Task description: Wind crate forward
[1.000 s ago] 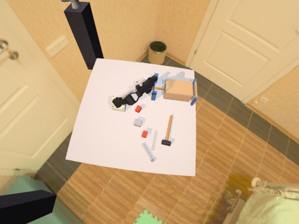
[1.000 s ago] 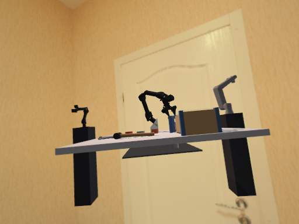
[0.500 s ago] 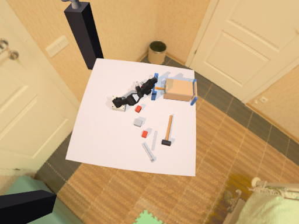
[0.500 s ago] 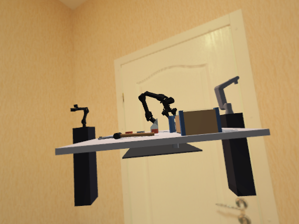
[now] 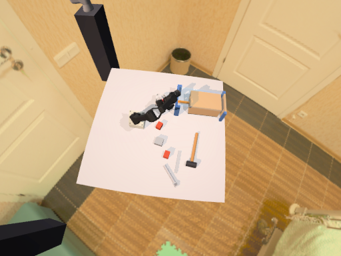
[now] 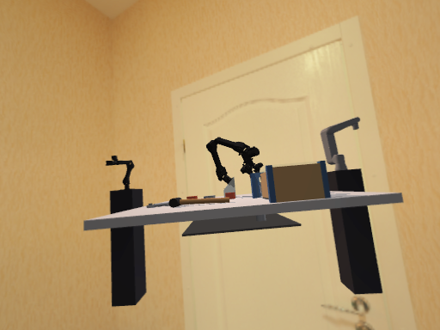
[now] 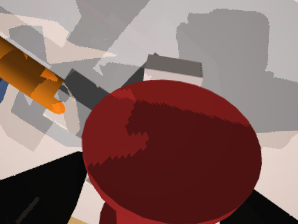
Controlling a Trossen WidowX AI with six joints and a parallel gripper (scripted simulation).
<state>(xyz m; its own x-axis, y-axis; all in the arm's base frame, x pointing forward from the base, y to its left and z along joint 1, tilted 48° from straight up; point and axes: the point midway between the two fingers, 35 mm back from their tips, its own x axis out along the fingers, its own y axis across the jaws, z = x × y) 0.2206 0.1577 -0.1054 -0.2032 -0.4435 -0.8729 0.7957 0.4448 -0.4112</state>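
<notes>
Now: gripper tip 10 mm short of the red knob and 10 mm to the left of it. Also, from my gripper tip: winch handle: 20 mm behind, 20 mm to the left, 30 mm below; blue frame: 110 mm ahead, 80 mm to the left, 30 mm below; white winch: 70 mm behind, 60 mm to the left, 100 mm below.
</notes>
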